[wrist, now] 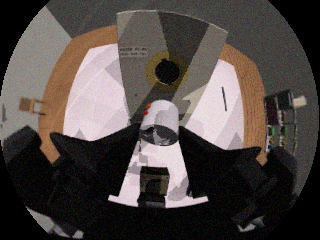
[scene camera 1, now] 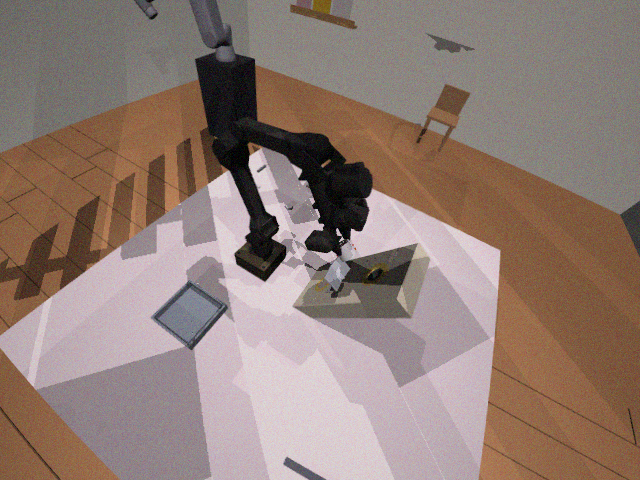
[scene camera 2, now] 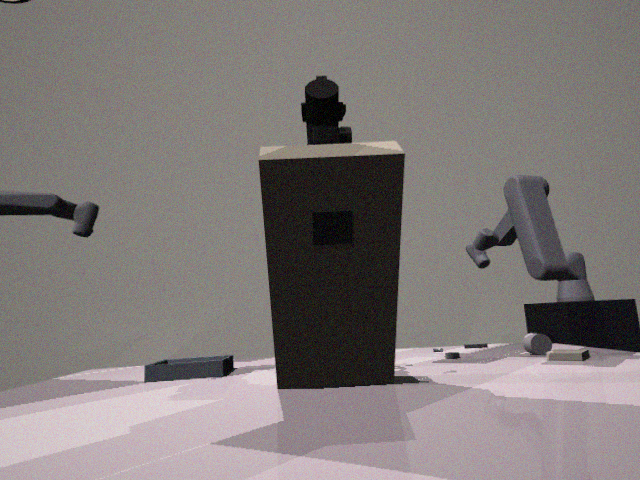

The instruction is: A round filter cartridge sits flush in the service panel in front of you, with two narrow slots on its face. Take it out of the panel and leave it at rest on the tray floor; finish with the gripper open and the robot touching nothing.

Path:
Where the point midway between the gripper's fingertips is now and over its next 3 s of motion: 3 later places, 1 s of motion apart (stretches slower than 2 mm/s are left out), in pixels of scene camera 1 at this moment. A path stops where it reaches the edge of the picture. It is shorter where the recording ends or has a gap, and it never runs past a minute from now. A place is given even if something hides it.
My gripper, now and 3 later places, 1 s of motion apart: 343,248; 328,270; 254,301; 200,307

